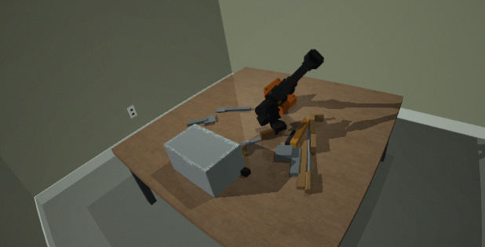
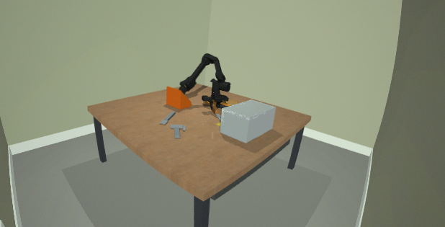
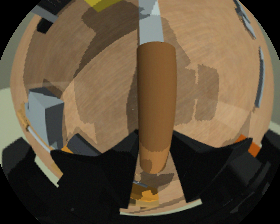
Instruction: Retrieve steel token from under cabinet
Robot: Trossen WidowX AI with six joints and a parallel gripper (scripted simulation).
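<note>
Right now the grey block is 140 mm to the left of my gripper tip, 100 mm ahead of it and 10 mm above it. Also, from my gripper tip: wooden stick 240 mm to the left, 90 mm ahead; then orange bar 110 mm to the left, 70 mm behind, 10 mm above; then grey t-piece 430 mm to the right, 150 mm ahead.
</note>
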